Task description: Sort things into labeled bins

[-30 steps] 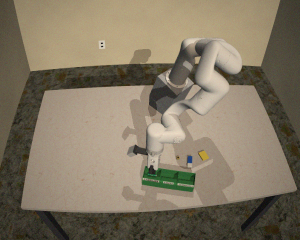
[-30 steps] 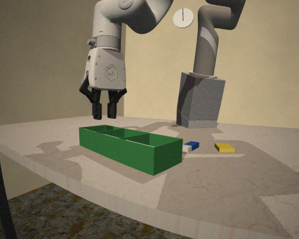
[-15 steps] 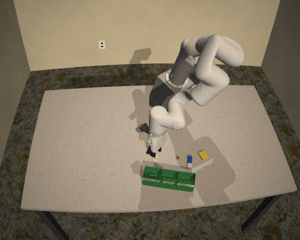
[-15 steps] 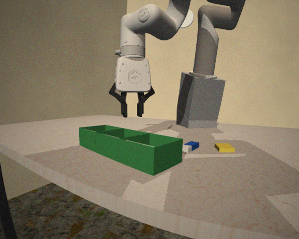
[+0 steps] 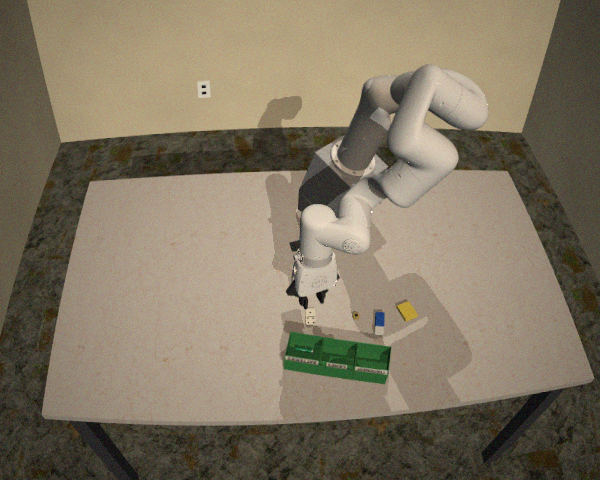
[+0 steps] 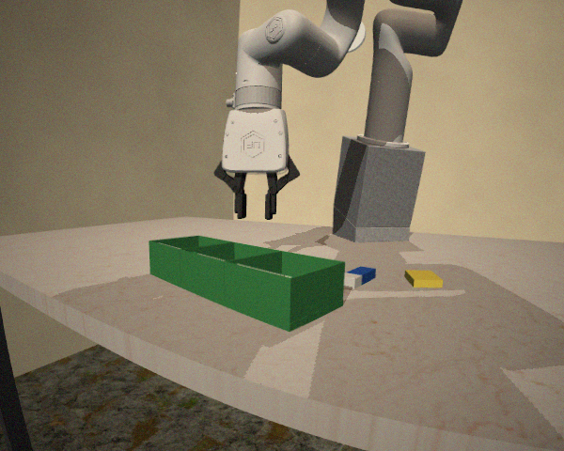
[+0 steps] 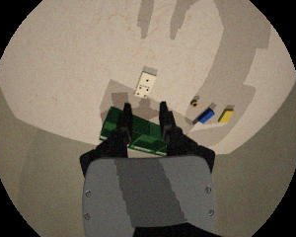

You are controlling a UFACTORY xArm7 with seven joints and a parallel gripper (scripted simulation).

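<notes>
The white domino is 80 mm below my hand. Also, from my hand: brown piece 10 mm behind, 120 mm to the left, 90 mm below; blue-and-white block 20 mm ahead, 180 mm to the left, 80 mm below; green stick 110 mm ahead, 10 mm to the right, 80 mm below.
</notes>
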